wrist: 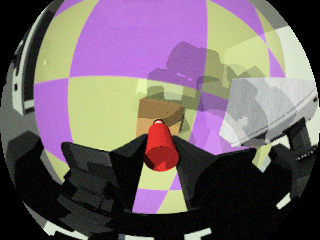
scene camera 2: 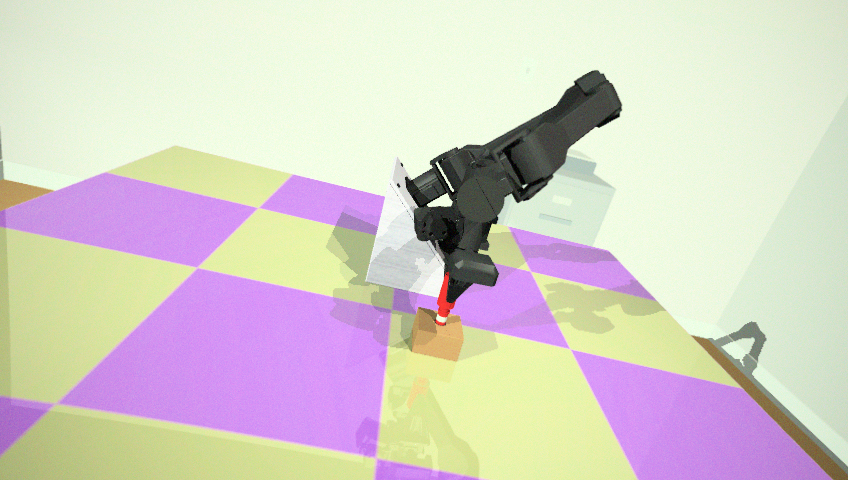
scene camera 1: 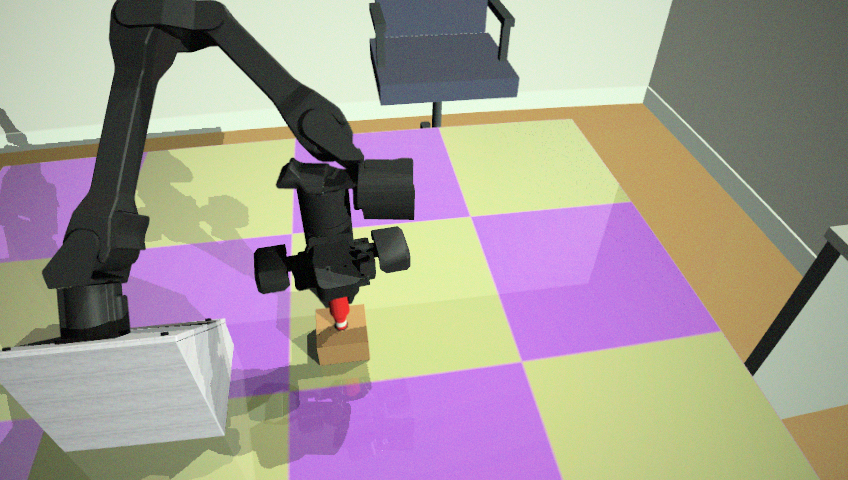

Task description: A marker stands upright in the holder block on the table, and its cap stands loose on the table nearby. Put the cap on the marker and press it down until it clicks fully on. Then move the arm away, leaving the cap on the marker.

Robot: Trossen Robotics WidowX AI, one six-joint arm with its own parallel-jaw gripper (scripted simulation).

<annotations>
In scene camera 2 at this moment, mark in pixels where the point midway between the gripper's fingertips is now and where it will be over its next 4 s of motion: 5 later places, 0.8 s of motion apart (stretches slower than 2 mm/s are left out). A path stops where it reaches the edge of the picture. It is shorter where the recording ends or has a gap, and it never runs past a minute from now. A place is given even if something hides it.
My gripper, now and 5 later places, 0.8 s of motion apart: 448, 297; 455, 271; 457, 262; 454, 268; 449, 283; 465, 232
</annotations>
